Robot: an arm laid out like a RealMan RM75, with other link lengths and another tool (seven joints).
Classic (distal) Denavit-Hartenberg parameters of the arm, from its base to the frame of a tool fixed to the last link. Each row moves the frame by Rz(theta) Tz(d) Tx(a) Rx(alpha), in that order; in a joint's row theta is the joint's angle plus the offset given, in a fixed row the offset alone. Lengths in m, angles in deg.
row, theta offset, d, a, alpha
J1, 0, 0.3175, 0, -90
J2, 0, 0, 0, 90
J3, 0, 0.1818, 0, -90
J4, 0, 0, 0, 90
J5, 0, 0.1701, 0, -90
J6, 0, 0, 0, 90
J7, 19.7, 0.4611, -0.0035, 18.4
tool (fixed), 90, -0.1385, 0, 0
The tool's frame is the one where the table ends.
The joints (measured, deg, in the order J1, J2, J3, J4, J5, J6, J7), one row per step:
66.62, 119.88, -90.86, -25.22, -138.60, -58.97, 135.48
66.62, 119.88, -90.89, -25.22, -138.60, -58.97, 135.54
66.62, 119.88, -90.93, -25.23, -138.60, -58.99, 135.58
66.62, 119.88, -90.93, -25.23, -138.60, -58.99, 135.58
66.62, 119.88, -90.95, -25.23, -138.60, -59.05, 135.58
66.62, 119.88, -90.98, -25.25, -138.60, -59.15, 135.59
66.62, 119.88, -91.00, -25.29, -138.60, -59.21, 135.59
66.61, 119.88, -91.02, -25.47, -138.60, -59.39, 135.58
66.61, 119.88, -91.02, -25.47, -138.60, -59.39, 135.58
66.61, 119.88, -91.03, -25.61, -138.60, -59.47, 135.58
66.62, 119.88, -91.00, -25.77, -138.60, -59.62, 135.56
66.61, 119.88, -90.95, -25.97, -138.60, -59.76, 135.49
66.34, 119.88, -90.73, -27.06, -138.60, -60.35, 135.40
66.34, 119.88, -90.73, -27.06, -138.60, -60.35, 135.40
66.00, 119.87, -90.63, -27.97, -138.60, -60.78, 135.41
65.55, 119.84, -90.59, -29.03, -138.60, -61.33, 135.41
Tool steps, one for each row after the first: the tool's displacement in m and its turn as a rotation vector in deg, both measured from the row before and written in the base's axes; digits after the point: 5 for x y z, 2 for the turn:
0.00008, 0.00000, 0.00001, 0.02, -0.01, -0.04
0.00011, -0.00010, 0.00002, -0.01, -0.03, -0.02
0.00000, 0.00000, 0.00000, 0.00, 0.00, 0.00
0.00020, -0.00035, 0.00003, -0.05, -0.04, -0.02
0.00020, -0.00051, 0.00004, -0.08, -0.05, -0.03
-0.00003, -0.00023, 0.00002, -0.05, -0.02, 0.01
-0.00054, -0.00048, 0.00001, -0.12, 0.00, 0.07
0.00000, 0.00000, 0.00000, 0.00, 0.00, 0.00
-0.00061, -0.00002, -0.00002, -0.04, 0.03, 0.08
-0.00078, -0.00027, -0.00002, -0.09, 0.04, 0.07
-0.00097, -0.00016, -0.00004, -0.09, 0.07, 0.13
-0.00432, -0.00052, -0.00024, -0.23, 0.46, 0.34
0.00000, 0.00000, 0.00000, 0.00, 0.00, 0.00
-0.00277, -0.00044, -0.00007, -0.12, 0.34, 0.17
-0.00244, -0.00091, 0.00014, -0.19, 0.31, 0.18

